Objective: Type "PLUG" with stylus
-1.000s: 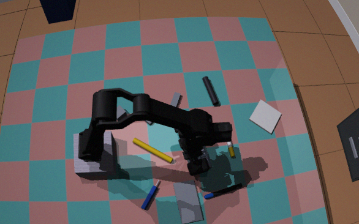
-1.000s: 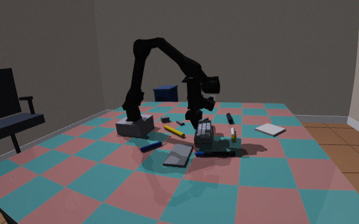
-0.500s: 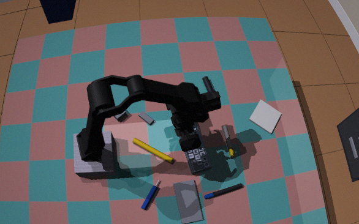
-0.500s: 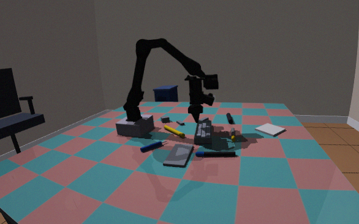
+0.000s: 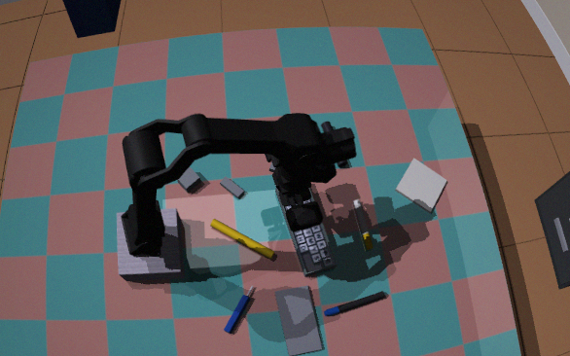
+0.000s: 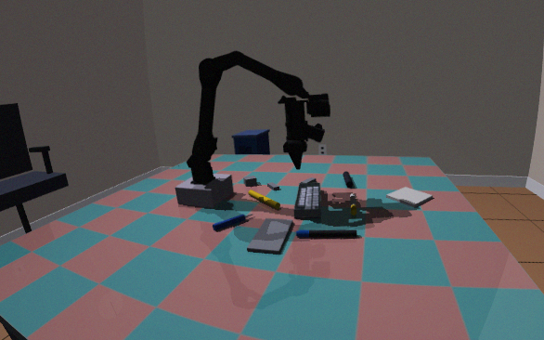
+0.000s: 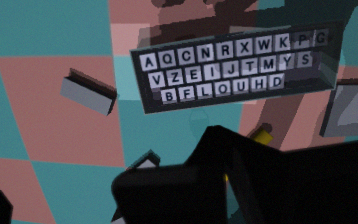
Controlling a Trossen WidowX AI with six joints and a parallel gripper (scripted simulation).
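Right now my gripper tip is 250 mm to the left of the grey slab and 90 mm above it. The rest, counted from my gripper tip: dark cylinder (170 mm to the left, 130 mm ahead, 80 mm below); then yellow rod (100 mm behind, 90 mm below, 50 mm to the right); then yellow-and-white pen (170 mm ahead, 90 mm below, 50 mm to the right).
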